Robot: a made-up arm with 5 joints. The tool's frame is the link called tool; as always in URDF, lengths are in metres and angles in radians. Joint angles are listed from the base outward. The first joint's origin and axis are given. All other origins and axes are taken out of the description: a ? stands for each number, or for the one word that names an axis. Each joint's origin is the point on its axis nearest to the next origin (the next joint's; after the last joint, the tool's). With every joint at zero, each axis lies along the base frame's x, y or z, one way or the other. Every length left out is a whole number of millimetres.
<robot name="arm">
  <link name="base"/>
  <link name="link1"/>
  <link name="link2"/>
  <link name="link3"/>
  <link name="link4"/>
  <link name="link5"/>
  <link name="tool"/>
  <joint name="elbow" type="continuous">
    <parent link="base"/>
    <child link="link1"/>
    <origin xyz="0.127 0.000 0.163" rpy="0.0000 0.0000 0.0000"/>
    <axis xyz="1 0 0"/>
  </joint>
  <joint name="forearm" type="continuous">
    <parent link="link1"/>
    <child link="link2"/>
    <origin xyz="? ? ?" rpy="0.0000 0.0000 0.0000"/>
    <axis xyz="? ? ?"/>
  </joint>
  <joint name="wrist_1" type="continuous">
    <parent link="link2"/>
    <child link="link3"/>
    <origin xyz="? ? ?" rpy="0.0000 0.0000 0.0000"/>
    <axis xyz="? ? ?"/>
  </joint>
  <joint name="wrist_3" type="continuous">
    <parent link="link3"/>
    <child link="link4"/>
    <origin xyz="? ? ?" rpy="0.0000 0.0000 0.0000"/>
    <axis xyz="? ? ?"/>
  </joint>
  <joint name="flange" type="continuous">
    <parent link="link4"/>
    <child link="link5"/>
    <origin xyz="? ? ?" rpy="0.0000 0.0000 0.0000"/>
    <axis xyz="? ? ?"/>
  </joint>
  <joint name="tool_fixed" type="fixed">
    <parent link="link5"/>
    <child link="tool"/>
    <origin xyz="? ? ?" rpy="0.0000 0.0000 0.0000"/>
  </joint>
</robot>
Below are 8 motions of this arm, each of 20 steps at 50 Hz.
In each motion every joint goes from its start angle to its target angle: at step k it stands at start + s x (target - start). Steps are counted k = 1, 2, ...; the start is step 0. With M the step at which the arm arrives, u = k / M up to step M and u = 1 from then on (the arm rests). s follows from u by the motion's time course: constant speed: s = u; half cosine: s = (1 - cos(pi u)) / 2; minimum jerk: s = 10 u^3 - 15 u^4 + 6 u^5.
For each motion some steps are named. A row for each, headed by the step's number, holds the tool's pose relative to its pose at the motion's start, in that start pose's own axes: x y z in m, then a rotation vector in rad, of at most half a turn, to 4 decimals.
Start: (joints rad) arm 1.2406 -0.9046 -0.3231 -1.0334 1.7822
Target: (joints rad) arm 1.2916 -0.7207 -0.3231 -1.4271 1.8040
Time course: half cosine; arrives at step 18
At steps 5, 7, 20:
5: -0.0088 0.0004 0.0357 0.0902 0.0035 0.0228
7: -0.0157 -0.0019 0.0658 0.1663 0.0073 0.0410
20: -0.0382 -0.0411 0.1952 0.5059 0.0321 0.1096

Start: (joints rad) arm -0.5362 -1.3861 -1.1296 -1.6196 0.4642
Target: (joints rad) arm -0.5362 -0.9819 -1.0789 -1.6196 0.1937
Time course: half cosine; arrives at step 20
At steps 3, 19, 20:
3: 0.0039 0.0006 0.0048 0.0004 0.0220 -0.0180
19: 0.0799 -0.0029 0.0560 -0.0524 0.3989 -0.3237
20: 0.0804 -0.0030 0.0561 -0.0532 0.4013 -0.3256

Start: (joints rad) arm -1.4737 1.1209 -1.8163 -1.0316 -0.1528
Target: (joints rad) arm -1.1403 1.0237 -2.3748 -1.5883 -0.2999
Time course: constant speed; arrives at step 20
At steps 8, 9, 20:
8: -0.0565 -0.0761 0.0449 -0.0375 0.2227 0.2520
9: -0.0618 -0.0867 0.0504 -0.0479 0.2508 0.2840
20: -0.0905 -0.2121 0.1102 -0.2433 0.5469 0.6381

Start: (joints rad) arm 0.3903 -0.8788 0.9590 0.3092 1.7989
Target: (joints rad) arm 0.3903 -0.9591 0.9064 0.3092 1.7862
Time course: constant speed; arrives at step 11
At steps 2, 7, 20:
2: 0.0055 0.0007 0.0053 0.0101 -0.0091 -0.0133
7: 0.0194 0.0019 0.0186 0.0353 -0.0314 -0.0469
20: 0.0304 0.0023 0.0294 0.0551 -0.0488 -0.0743

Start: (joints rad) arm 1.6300 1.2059 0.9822 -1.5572 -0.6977
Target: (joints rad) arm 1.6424 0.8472 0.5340 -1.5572 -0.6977
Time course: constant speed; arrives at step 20
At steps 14, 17, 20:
14: -0.0664 -0.0594 0.0292 0.0230 0.2542 0.3138
17: -0.0766 -0.0742 0.0389 0.0381 0.3084 0.3802
20: -0.0851 -0.0896 0.0494 0.0569 0.3621 0.4461

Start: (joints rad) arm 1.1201 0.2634 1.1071 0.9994 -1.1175
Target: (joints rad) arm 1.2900 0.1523 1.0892 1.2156 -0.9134
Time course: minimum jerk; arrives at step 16
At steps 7, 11, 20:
7: -0.0200 0.0192 0.0090 0.0490 -0.0185 0.0010
11: -0.0408 0.0425 0.0185 0.0989 -0.0477 0.0020
20: -0.0489 0.0525 0.0221 0.1175 -0.0620 0.0024

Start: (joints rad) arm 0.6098 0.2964 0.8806 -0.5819 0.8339
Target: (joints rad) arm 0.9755 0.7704 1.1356 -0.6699 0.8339
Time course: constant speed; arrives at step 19
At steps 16, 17, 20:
16: 0.0522 -0.0189 -0.0755 -0.2526 -0.2224 0.1122
17: 0.0584 -0.0202 -0.0790 -0.2684 -0.2395 0.1132
20: 0.0718 -0.0226 -0.0852 -0.2997 -0.2747 0.1133

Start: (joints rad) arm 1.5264 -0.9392 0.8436 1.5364 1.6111
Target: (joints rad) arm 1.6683 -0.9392 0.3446 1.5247 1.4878
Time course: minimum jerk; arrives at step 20
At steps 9, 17, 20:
9: 0.1141 -0.0253 0.0260 0.0386 -0.0409 -0.2859
17: 0.2521 -0.1072 0.0696 0.1066 -0.0850 -0.6836
20: 0.2577 -0.1122 0.0717 0.1102 -0.0866 -0.7023

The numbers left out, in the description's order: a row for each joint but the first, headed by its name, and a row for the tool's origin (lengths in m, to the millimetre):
forearm: xyz 0.000 -0.075 -0.138, axis 0 0 1
wrist_1: xyz -0.017 -0.101 0.000, axis -1 0 0
wrist_3: xyz 0.000 0.061 -0.006, axis 0 -1 0
flange: xyz -0.146 0.000 -0.030, axis 0 0 1
tool: xyz -0.012 0.253 0.000

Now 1 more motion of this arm.
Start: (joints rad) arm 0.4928 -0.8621 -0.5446 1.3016 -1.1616
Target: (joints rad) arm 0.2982 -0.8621 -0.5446 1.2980 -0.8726
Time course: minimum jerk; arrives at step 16
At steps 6, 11, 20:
6: -0.0211 0.0020 0.0012 0.0352 -0.0047 0.1187
11: -0.0613 -0.0033 0.0025 0.1039 -0.0225 0.3536
20: -0.0737 -0.0076 0.0023 0.1263 -0.0309 0.4311

